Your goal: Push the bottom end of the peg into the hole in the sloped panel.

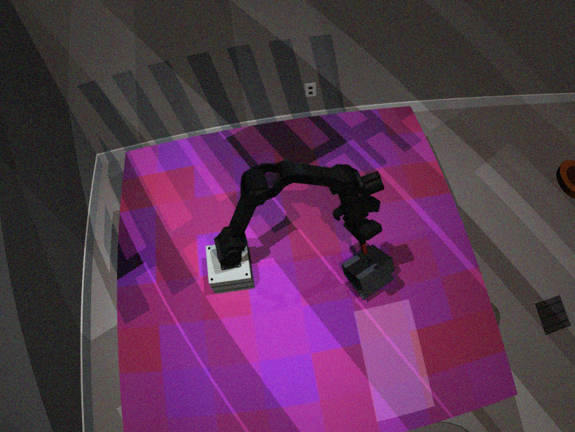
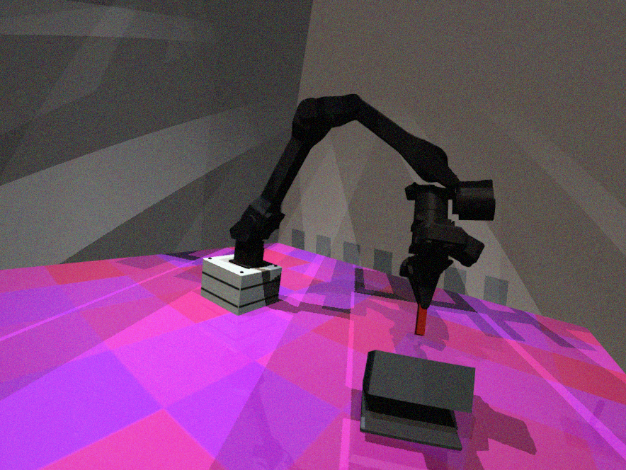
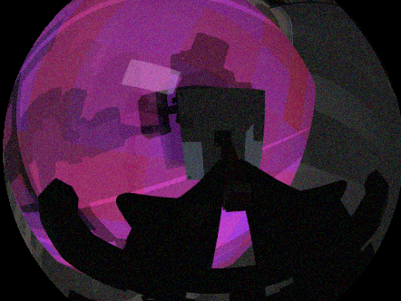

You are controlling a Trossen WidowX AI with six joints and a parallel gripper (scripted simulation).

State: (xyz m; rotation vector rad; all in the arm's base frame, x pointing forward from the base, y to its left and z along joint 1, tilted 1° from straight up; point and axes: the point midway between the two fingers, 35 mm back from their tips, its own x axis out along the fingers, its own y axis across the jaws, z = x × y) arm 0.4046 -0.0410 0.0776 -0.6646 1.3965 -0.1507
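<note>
The sloped panel is 20 mm ahead of my gripper tip, 50 mm to the right of it and 90 mm below it. From my gripper tip the other things lie so: red peg (10 mm to the left, 10 mm above).
</note>
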